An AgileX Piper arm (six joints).
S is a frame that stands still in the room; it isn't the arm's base.
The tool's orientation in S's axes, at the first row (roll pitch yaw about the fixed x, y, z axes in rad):
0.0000, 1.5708, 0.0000
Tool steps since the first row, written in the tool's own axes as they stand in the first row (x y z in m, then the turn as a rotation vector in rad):
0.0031, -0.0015, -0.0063, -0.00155, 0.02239, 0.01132
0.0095, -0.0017, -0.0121, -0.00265, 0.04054, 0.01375
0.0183, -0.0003, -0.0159, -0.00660, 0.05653, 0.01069
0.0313, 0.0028, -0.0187, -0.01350, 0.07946, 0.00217
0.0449, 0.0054, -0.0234, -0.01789, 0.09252, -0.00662
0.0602, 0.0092, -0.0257, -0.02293, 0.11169, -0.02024
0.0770, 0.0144, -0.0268, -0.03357, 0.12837, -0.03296
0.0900, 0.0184, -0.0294, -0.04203, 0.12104, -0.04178
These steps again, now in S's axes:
-0.0063, -0.0015, -0.0031, 0.01132, 0.02239, 0.00155
-0.0121, -0.0017, -0.0095, 0.01375, 0.04054, 0.00265
-0.0159, -0.0003, -0.0183, 0.01069, 0.05653, 0.00660
-0.0187, 0.0028, -0.0313, 0.00217, 0.07946, 0.01350
-0.0234, 0.0054, -0.0449, -0.00662, 0.09252, 0.01789
-0.0257, 0.0092, -0.0602, -0.02024, 0.11169, 0.02293
-0.0268, 0.0144, -0.0770, -0.03296, 0.12837, 0.03357
-0.0294, 0.0184, -0.0900, -0.04178, 0.12104, 0.04203

